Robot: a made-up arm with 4 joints.
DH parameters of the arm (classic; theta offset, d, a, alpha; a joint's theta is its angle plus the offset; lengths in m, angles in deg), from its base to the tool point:
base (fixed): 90 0.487 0.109 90
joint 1: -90 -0.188 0.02 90
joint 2: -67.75 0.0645 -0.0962 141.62
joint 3: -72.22 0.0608 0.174 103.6
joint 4: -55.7 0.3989 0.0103 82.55
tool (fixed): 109.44 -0.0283 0 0
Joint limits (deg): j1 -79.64..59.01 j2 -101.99..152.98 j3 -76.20..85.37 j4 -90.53..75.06
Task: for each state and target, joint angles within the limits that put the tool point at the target. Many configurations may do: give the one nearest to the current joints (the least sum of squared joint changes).
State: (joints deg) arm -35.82 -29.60 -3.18 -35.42
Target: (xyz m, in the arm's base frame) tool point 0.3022 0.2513 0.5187
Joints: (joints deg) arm -70.07 15.00 -21.00 -25.07
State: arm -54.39 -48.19 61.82 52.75
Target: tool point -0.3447 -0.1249 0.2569
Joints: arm -71.50 -20.12 85.37 66.78
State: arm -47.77 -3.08 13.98 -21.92
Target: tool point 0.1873 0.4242 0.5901
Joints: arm -65.89 41.31 -17.92 -18.29
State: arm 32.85 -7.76 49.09 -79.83
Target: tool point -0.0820 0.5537 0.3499
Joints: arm 57.67 -50.63 17.22 -72.68
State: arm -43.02 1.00 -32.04 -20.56
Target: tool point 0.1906 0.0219 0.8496
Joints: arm -12.47 13.68 -60.82 -23.45
